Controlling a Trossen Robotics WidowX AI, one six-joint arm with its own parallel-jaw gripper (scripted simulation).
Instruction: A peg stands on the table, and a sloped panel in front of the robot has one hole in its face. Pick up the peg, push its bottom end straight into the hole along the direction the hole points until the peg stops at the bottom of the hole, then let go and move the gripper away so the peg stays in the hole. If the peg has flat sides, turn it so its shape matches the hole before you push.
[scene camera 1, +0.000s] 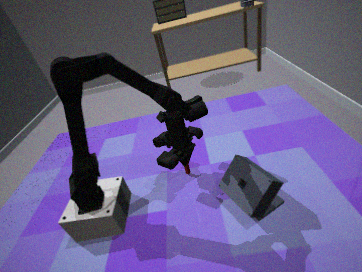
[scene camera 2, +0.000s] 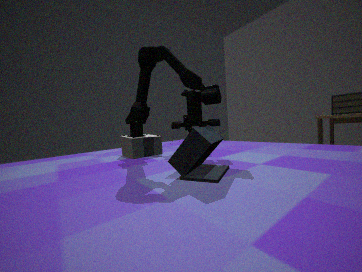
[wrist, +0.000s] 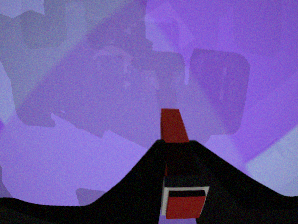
Note:
My gripper (scene camera 1: 186, 164) holds a red peg.
My gripper is seen too in the wrist view (wrist: 175, 148).

